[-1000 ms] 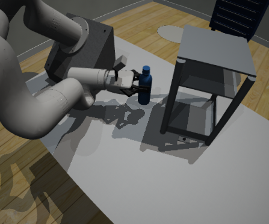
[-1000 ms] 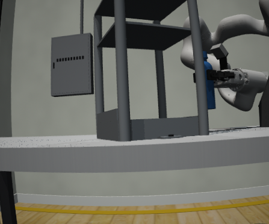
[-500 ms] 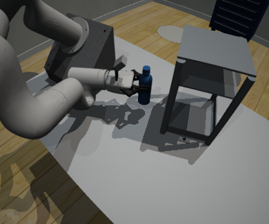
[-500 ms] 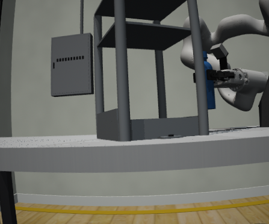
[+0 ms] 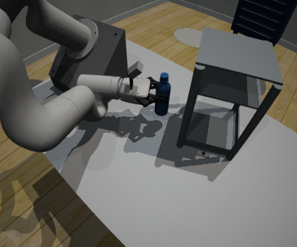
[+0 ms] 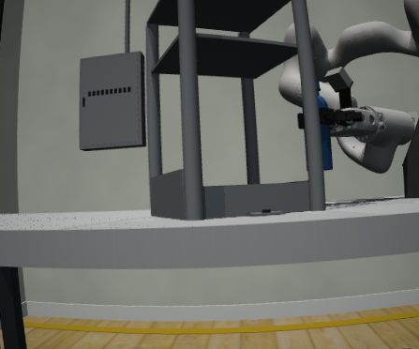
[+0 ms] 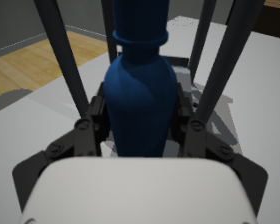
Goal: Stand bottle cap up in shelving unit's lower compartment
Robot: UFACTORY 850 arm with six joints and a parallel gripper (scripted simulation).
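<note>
Now: hand 170 mm short of the shelving unit, 120 mm to the right of it and 20 mm below it. The rest, counted from my hand: bottle 20 mm above.
</note>
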